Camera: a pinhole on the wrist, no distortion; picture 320 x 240 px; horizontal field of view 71.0 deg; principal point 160.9 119.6 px. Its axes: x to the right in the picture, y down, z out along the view. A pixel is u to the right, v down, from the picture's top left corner.
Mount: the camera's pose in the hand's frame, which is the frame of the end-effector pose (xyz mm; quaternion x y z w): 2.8 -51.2 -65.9 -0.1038 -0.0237 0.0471 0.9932
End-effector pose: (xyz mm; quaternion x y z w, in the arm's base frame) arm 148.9 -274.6 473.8 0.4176 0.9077 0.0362 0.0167
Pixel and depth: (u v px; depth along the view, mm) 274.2 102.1 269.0
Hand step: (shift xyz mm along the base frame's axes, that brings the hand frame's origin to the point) -71.1 103.0 -206.1
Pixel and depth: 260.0 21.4 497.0
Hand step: -215.5 94.8 -483.0
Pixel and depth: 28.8 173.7 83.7
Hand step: 20.3 -52.1 -11.4
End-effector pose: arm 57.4 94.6 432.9 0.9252 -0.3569 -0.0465 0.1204
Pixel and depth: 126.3 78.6 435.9
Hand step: -94.8 17.3 -373.6
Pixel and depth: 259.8 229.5 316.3
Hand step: -71.4 -242.2 -163.4
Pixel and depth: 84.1 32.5 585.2
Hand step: -136.9 161.1 -572.0
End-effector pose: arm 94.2 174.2 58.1 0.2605 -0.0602 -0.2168 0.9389
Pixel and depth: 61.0 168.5 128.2
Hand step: -70.2 1.5 42.3
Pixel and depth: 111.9 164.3 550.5
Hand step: -183.7 -16.5 461.6
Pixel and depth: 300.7 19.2 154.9
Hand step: 33.8 -149.9 48.7
